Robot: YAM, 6 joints.
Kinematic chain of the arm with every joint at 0, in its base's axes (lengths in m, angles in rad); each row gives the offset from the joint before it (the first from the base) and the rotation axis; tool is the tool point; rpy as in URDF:
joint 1: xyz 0 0 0.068 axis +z
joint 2: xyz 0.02 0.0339 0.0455 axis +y
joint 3: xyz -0.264 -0.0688 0 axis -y
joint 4: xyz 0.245 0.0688 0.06 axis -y
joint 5: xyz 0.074 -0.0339 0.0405 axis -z
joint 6: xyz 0.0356 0 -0.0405 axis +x
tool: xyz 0 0 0 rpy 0 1.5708 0
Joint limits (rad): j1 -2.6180..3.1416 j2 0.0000..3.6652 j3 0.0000..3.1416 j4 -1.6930..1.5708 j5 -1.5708..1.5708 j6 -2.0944..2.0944
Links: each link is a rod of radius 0.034 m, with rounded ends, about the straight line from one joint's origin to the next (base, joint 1, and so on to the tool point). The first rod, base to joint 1, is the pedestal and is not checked.
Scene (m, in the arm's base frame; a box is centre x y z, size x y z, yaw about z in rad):
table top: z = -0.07
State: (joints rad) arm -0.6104 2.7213 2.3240 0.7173 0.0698 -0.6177
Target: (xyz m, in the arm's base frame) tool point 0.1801 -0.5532 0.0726
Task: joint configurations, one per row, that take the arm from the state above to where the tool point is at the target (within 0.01 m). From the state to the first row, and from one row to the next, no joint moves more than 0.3 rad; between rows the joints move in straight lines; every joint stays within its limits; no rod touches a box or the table.
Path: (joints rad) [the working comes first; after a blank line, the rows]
Joints at the target: -1.2486 2.7217 1.9089 0.7042 0.1221 -0.6177
Straight joint move there: clear.

1: -0.8231 2.7214 2.1856 0.7129 0.0872 -0.6177
2: -1.0359 2.7216 2.0473 0.7085 0.1047 -0.6177
3: -1.2486 2.7217 1.9089 0.7042 0.1221 -0.6177

